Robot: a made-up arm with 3 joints. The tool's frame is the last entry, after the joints.
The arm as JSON. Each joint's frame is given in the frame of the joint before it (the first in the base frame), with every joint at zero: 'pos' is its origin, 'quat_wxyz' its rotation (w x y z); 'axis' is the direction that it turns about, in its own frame. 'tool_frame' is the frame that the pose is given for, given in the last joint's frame.
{
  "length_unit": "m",
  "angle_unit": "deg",
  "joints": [
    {
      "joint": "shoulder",
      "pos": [
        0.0,
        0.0,
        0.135
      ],
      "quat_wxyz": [
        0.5,
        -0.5,
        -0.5,
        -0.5
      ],
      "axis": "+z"
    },
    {
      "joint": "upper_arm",
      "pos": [
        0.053,
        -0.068,
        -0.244
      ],
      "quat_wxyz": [
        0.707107,
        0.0,
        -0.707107,
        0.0
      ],
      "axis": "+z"
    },
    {
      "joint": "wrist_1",
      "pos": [
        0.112,
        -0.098,
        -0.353
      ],
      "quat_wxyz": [
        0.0,
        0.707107,
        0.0,
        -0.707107
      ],
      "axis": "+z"
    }
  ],
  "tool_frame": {
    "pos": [
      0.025,
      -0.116,
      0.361
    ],
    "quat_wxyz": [
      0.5,
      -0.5,
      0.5,
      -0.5
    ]
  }
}
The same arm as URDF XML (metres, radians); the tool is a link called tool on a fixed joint. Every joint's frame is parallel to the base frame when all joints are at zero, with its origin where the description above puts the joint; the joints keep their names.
<robot name="arm">
  <joint name="shoulder" type="continuous">
    <parent link="base"/>
    <child link="link1"/>
    <origin xyz="0 0 0.135" rpy="0 0 0"/>
    <axis xyz="0 1 0"/>
  </joint>
  <joint name="upper_arm" type="continuous">
    <parent link="link1"/>
    <child link="link2"/>
    <origin xyz="-0.068 -0.244 0.053" rpy="0 0 0"/>
    <axis xyz="0 0 -1"/>
  </joint>
  <joint name="wrist_1" type="continuous">
    <parent link="link2"/>
    <child link="link3"/>
    <origin xyz="-0.098 0.112 0.353" rpy="0 0 0"/>
    <axis xyz="0 -1 0"/>
  </joint>
  <joint name="tool_fixed" type="fixed">
    <parent link="link3"/>
    <child link="tool"/>
    <origin xyz="0.116 -0.361 0.025" rpy="0 0 0"/>
  </joint>
  <link name="base"/>
  <link name="link1"/>
  <link name="link2"/>
  <link name="link3"/>
  <link name="tool"/>
</robot>

